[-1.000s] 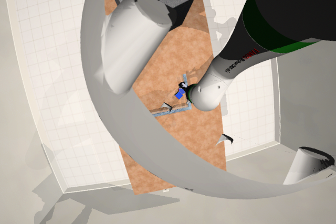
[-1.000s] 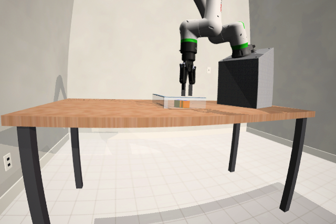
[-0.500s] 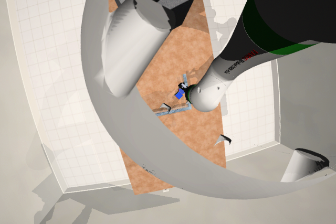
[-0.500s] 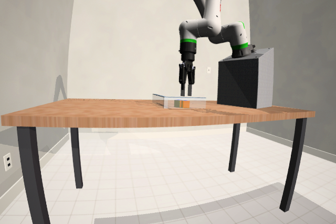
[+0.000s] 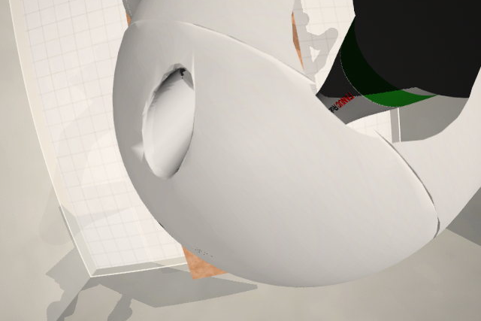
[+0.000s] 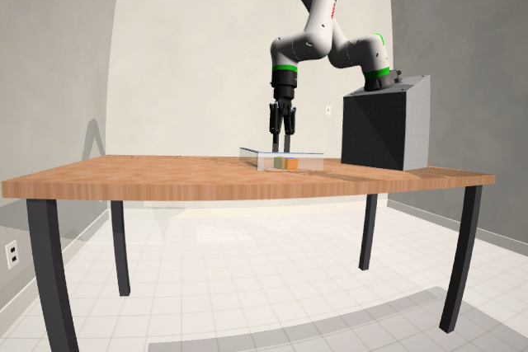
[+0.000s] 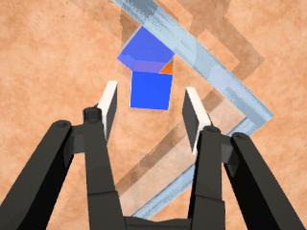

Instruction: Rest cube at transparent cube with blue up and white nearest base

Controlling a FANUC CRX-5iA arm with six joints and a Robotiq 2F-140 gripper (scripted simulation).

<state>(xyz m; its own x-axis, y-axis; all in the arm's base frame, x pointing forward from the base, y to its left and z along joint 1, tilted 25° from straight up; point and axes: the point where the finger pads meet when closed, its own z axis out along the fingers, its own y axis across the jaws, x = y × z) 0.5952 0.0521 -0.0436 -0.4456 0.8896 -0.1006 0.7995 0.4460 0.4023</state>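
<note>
The transparent cube lies 20 mm behind my hand, 30 mm to the left of it and 60 mm below it.
</note>
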